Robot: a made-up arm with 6 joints.
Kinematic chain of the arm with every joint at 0, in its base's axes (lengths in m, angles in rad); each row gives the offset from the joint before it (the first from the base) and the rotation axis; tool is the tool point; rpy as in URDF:
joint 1: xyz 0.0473 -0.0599 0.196 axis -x
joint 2: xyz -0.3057 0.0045 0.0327 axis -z
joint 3: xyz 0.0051 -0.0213 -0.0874 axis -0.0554 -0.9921 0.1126
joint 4: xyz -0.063 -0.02 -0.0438 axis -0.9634 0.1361 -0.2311
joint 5: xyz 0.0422 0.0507 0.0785 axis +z
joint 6: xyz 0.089 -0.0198 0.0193 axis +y
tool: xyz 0.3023 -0.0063 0.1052 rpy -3.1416 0 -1.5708
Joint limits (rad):
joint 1: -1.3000..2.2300
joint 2: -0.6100..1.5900
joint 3: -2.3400..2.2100
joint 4: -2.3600..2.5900
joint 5: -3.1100..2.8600
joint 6: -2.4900..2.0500
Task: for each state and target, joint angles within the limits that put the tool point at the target. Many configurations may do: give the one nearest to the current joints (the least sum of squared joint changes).
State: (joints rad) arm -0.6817 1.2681 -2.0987 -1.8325 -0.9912 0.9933
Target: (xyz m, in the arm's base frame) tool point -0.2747 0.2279 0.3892
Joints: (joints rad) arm -0.8864 1.2672 -2.1789 -1.7035 -1.1311 0.7128
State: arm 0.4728 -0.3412 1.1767 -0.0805 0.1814 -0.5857
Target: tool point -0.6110 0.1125 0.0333
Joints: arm 0.5277 -0.0064 1.8408 -0.1484 1.0706 -0.4231
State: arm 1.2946 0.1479 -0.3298 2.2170 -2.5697 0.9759
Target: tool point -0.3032 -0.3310 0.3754
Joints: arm 1.0318 -0.6100 0.1648 1.8030 -2.7962 1.7929
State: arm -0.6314 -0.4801 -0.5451 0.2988 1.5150 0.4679
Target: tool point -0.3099 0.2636 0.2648
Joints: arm -0.4837 -0.2692 -0.5336 -0.5373 1.3529 1.3259
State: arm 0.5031 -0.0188 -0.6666 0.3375 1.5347 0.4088
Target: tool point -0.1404 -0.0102 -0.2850
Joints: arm 0.5384 0.2049 -0.4455 0.8296 1.3243 0.2946
